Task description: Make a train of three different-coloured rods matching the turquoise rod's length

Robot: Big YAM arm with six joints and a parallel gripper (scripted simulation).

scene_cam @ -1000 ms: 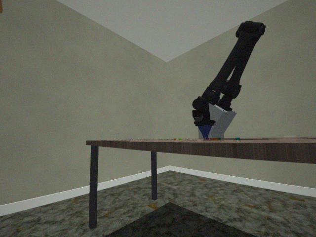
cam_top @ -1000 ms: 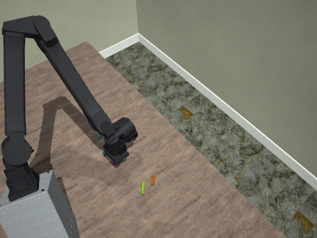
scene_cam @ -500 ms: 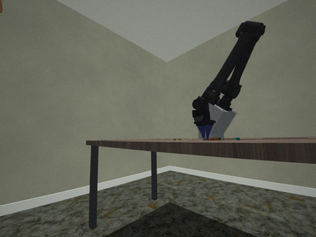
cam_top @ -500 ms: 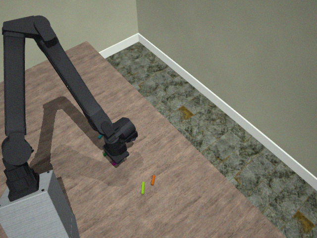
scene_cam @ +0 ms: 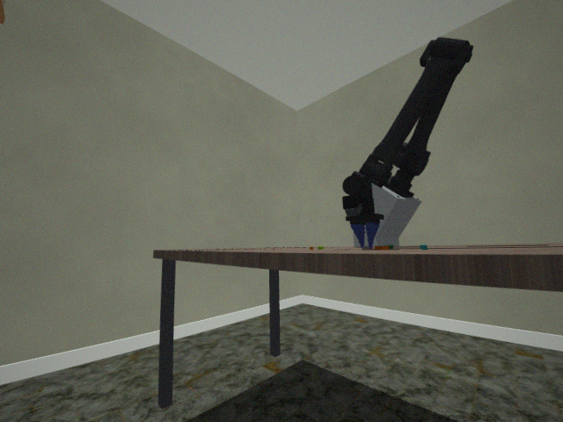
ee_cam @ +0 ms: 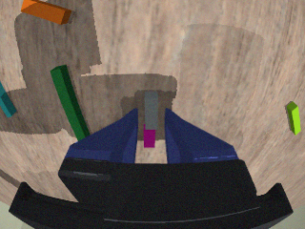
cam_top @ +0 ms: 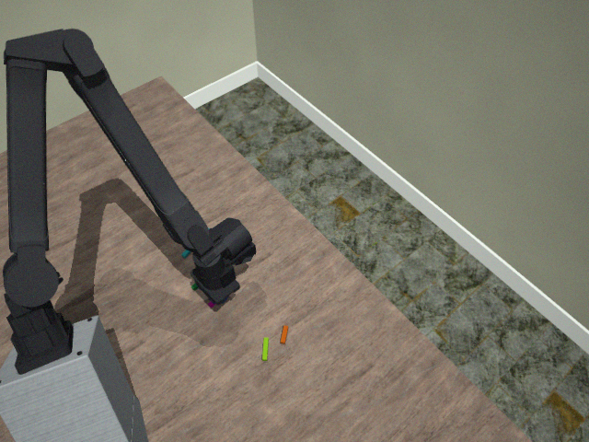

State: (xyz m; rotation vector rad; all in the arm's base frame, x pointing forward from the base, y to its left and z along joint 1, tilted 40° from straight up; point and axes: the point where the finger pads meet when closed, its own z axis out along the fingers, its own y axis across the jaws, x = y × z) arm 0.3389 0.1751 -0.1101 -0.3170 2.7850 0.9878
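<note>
Now: hand 10 mm above the grey rod. Also, from my hand: lime rod (40 mm ahead, 160 mm to the right, 10 mm below); then magenta rod (20 mm behind, 10 mm below); then green rod (10 mm behind, 70 mm to the left, 10 mm below).
</note>
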